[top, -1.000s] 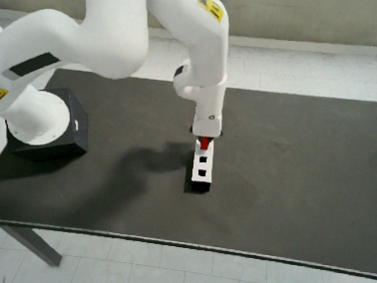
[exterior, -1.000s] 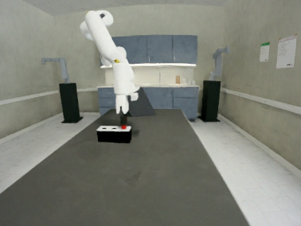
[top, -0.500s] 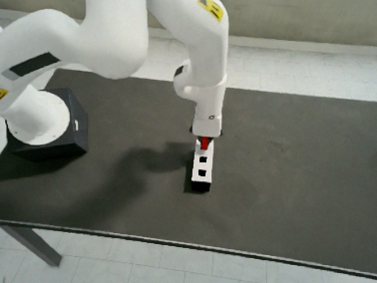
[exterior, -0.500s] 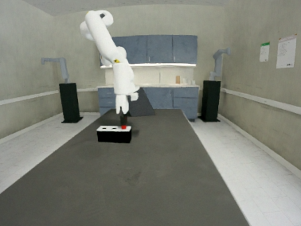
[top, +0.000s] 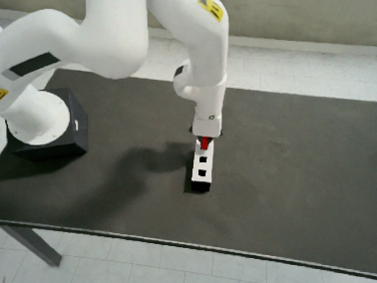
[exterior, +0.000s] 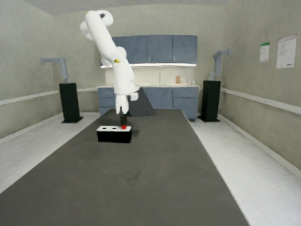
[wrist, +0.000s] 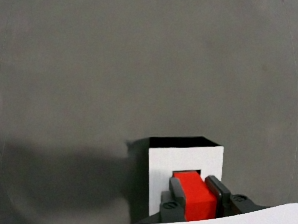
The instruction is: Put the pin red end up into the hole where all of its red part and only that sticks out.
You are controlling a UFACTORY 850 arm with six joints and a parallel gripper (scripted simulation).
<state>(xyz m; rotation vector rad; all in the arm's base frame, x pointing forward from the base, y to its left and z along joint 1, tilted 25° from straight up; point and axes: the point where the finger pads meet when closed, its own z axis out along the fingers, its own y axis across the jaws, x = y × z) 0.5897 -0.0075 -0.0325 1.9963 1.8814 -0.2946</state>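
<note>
My hand is 1 cm above the pin. From my hand the other things lie so: block: 8 cm below, 6 cm to the right.
</note>
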